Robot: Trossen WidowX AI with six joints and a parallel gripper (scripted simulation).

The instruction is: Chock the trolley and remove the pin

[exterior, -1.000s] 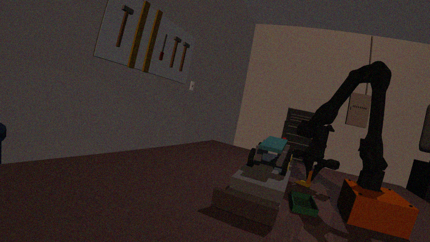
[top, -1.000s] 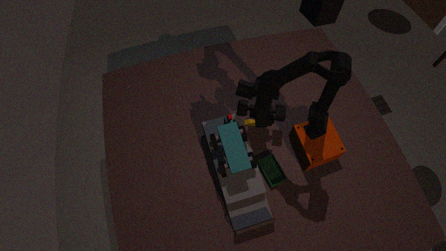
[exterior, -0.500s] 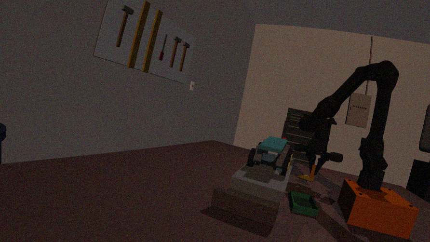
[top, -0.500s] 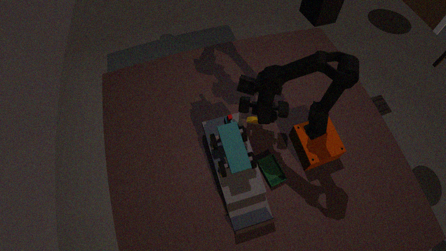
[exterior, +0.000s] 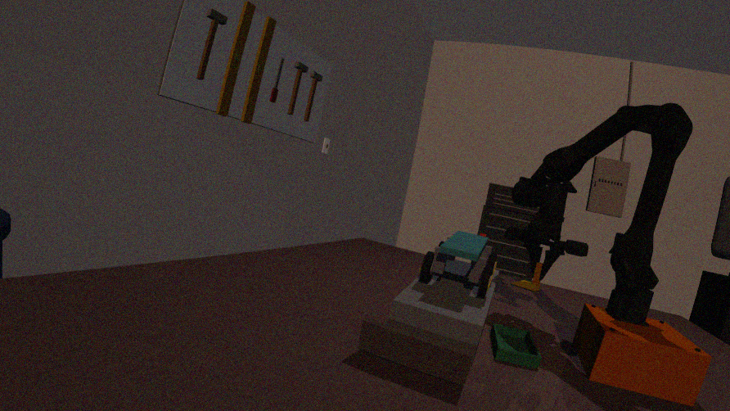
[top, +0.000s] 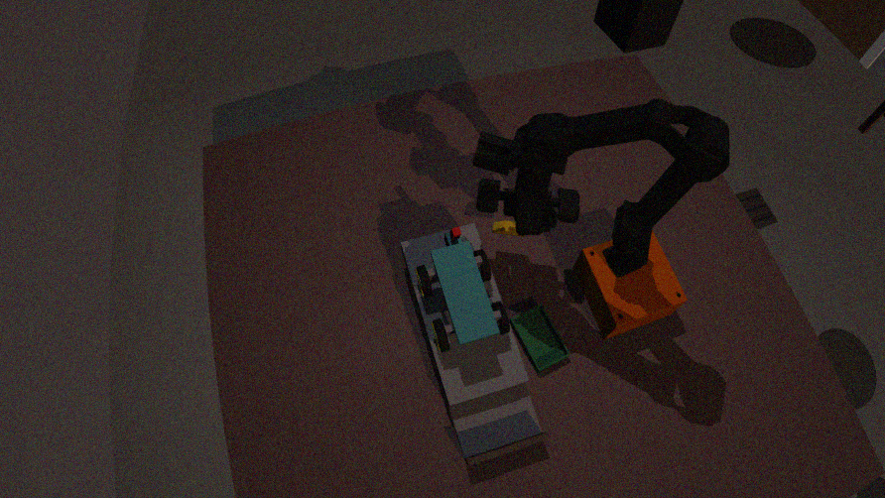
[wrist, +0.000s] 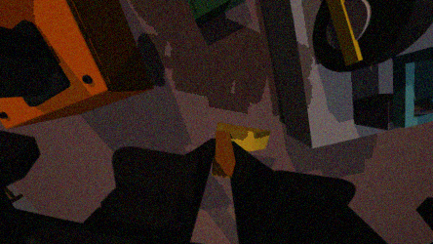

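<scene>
My gripper tip is now 200 mm to the right of the green tray, 100 mm above it and 50 mm short of it. Round my gripper tip: red-headed stop pin (140 mm ahead, 30 mm above, 10 mm to the right); then yellow chock (20 mm ahead, 10 mm to the right, 10 mm below); then trolley (170 mm ahead, 100 mm to the left, 20 mm above).
</scene>
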